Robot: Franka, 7 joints.
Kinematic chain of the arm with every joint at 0, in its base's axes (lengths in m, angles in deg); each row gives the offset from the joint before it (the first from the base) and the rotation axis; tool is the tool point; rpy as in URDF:
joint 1: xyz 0 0 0.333 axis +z
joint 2: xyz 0 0 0 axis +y
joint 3: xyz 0 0 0.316 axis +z
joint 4: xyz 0.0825 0 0 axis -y
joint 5: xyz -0.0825 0 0.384 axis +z
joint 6: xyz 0 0 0 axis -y
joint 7: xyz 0.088 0 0 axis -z
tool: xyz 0 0 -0.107 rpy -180 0 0
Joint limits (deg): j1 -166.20..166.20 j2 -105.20..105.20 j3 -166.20..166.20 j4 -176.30..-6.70 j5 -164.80..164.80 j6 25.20..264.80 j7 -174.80..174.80
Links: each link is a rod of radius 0.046 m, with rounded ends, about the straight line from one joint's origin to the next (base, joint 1, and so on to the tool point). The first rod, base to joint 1, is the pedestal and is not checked.
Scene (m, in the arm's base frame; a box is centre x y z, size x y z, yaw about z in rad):
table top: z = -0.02
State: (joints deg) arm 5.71 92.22 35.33 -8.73 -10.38 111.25 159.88
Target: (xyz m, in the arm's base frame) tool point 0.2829 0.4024 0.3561
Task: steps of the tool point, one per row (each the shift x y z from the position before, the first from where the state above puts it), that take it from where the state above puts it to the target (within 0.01 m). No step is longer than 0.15 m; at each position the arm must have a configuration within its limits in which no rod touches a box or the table.
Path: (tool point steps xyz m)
1: -0.0334 0.0600 -0.0341
2: -0.0525 0.0678 -0.0045
3: -0.0688 0.0637 0.0224
4: -0.0823 0.0493 0.0426
5: -0.0916 0.0273 0.0529
6: -0.0957 0.0026 0.0536
7: -0.0934 -0.0217 0.0459

